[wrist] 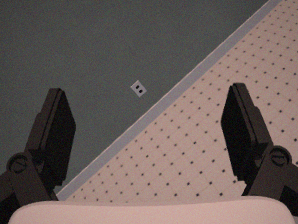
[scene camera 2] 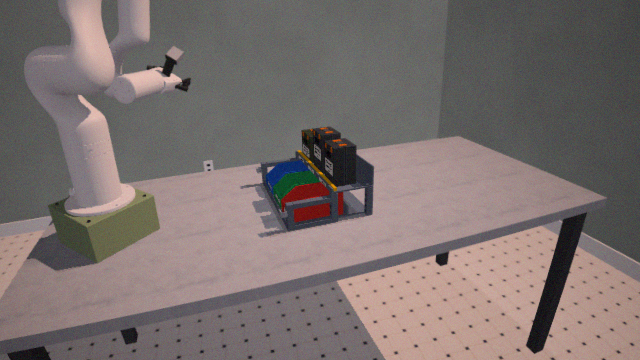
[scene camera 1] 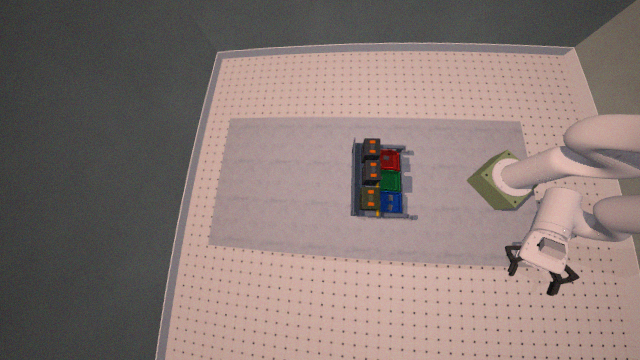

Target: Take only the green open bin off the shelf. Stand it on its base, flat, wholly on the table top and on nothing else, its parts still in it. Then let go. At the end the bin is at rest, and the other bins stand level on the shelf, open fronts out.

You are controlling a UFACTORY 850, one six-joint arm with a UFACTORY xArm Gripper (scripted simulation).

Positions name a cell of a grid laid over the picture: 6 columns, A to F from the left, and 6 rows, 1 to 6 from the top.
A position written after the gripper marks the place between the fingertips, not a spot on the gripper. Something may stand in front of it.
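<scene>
The gripper can be seen in the wrist view (C3), and the gripper appears as well in scene camera 2 (B2) and in scene camera 1 (E5).
</scene>
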